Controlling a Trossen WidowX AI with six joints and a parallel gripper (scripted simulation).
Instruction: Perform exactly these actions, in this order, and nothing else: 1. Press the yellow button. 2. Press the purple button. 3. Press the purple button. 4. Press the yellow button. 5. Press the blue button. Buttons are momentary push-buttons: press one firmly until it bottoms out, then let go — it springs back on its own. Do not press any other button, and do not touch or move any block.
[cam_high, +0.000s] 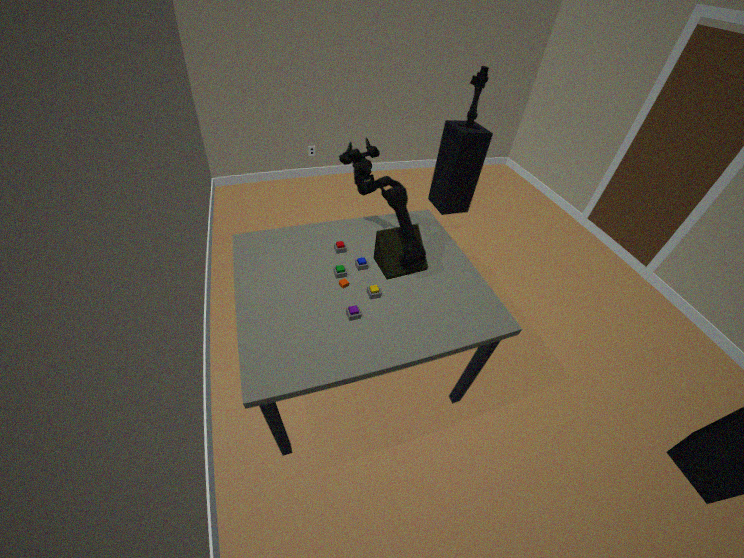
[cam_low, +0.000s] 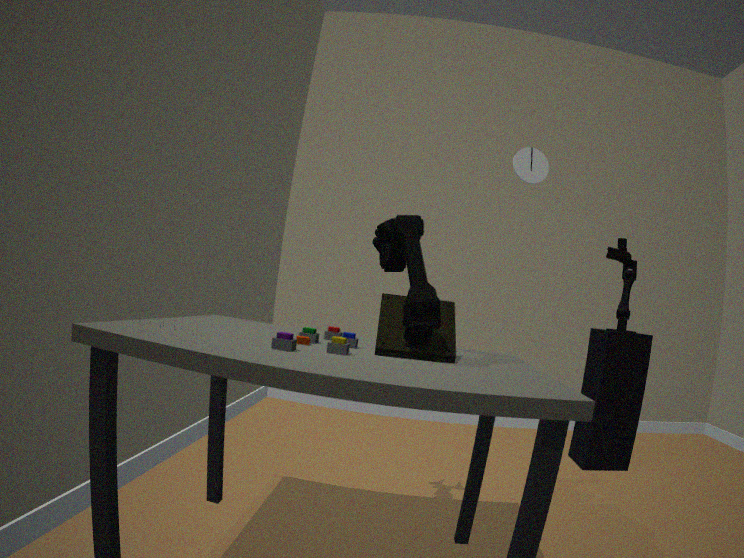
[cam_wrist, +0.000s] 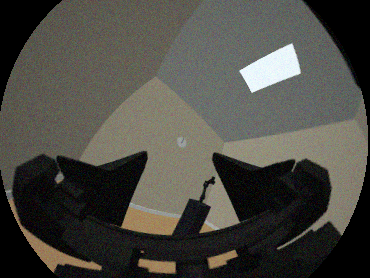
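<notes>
Right now my gripper tip is 100 mm short of the yellow button, 620 mm to the right of it and 380 mm above it. Also, from my gripper tip: blue button: 90 mm ahead, 440 mm to the left, 380 mm below; red button: 160 mm ahead, 300 mm to the left, 380 mm below; green button: 200 mm ahead, 460 mm to the left, 380 mm below.
</notes>
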